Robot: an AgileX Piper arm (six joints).
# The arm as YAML. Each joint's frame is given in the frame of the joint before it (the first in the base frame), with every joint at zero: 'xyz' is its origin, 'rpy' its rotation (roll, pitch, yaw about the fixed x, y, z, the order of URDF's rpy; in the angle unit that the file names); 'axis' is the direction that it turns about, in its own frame. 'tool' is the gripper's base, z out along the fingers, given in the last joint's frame.
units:
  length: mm
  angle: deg
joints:
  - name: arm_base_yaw
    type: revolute
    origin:
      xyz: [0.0, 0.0, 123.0]
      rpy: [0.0, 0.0, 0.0]
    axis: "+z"
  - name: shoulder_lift
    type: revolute
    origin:
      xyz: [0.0, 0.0, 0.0]
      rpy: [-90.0, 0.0, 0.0]
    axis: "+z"
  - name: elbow
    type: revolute
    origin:
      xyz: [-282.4, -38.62, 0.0]
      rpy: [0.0, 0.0, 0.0]
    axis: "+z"
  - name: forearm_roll
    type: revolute
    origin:
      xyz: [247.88, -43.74, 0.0]
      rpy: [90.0, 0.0, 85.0]
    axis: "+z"
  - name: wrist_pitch
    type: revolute
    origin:
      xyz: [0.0, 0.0, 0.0]
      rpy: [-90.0, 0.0, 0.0]
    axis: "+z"
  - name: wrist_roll
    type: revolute
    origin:
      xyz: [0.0, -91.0, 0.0]
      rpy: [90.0, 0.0, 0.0]
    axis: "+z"
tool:
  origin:
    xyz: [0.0, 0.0, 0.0]
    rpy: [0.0, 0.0, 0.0]
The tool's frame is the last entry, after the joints.
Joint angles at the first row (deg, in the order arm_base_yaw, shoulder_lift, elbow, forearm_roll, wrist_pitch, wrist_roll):
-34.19 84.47 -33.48 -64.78 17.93 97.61
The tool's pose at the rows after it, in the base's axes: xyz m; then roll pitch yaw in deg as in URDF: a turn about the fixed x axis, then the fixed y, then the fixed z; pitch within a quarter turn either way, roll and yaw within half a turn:
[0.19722 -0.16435 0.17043 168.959 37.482 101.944]
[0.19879 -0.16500 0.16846 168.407 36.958 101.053]
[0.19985 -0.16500 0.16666 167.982 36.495 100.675]
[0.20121 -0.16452 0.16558 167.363 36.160 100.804]
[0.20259 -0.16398 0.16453 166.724 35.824 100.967]
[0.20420 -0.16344 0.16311 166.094 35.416 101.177]
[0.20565 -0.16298 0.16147 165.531 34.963 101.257]
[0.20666 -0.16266 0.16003 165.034 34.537 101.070]
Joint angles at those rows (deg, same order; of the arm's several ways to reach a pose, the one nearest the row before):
-34.20 85.29 -33.93 -64.80 17.74 98.59
-34.20 85.94 -34.15 -64.81 17.49 99.53
-34.20 86.39 -34.19 -64.81 17.05 100.02
-34.20 86.65 -34.19 -64.82 16.19 100.06
-34.21 86.90 -34.18 -64.82 15.29 100.07
-34.20 87.25 -34.19 -64.82 14.34 100.08
-34.20 87.65 -34.20 -64.81 13.49 100.22
-34.20 87.98 -34.20 -64.81 12.90 100.54

